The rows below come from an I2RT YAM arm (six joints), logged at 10 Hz.
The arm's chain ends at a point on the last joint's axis. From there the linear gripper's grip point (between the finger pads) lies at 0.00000 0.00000 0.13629 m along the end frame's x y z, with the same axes.
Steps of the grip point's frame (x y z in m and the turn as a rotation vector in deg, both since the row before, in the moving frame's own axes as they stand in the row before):
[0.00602, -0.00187, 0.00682, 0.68, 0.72, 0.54]
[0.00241, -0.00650, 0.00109, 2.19, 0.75, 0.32]
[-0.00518, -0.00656, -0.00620, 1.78, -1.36, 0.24]
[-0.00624, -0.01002, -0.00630, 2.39, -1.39, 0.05]
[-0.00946, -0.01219, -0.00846, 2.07, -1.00, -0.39]
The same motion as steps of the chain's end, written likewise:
[0.00430, -0.00026, 0.00684, 0.68, 0.72, 0.54]
[0.00061, -0.00130, 0.00120, 2.19, 0.75, 0.32]
[-0.00195, -0.00232, -0.00610, 1.78, -1.36, 0.24]
[-0.00294, -0.00434, -0.00614, 2.39, -1.39, 0.05]
[-0.00707, -0.00728, -0.00835, 2.07, -1.00, -0.39]

